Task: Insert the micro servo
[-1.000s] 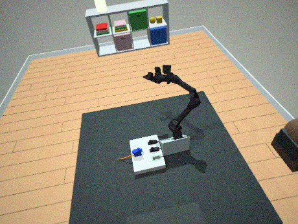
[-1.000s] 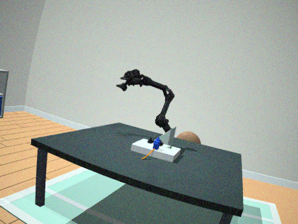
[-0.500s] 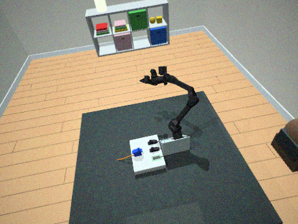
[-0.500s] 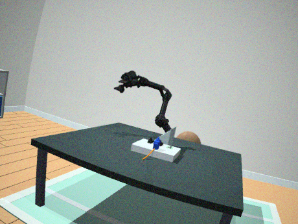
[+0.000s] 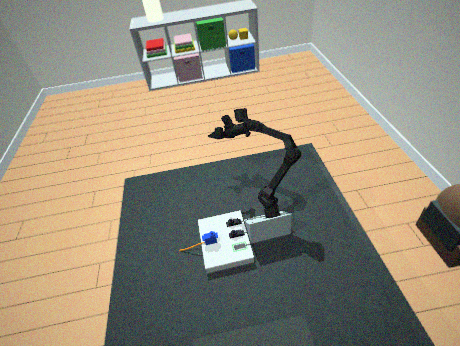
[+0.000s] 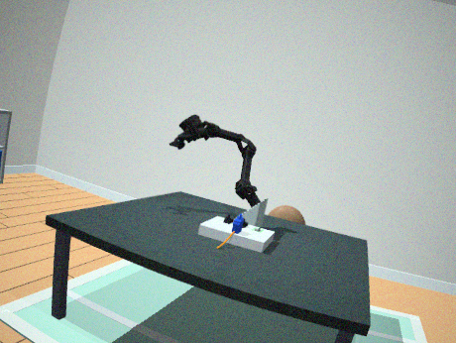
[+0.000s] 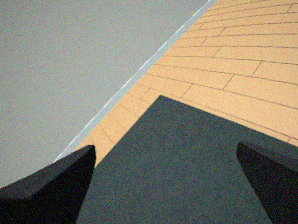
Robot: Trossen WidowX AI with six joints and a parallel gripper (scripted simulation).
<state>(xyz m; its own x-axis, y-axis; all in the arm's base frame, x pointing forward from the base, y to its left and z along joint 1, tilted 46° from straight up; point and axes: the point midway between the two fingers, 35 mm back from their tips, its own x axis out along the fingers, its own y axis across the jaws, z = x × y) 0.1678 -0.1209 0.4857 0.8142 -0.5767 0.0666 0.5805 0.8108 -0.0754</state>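
The white deck is 43 cm to the left of my gripper tip, 35 cm below it and 12 cm ahead of it.
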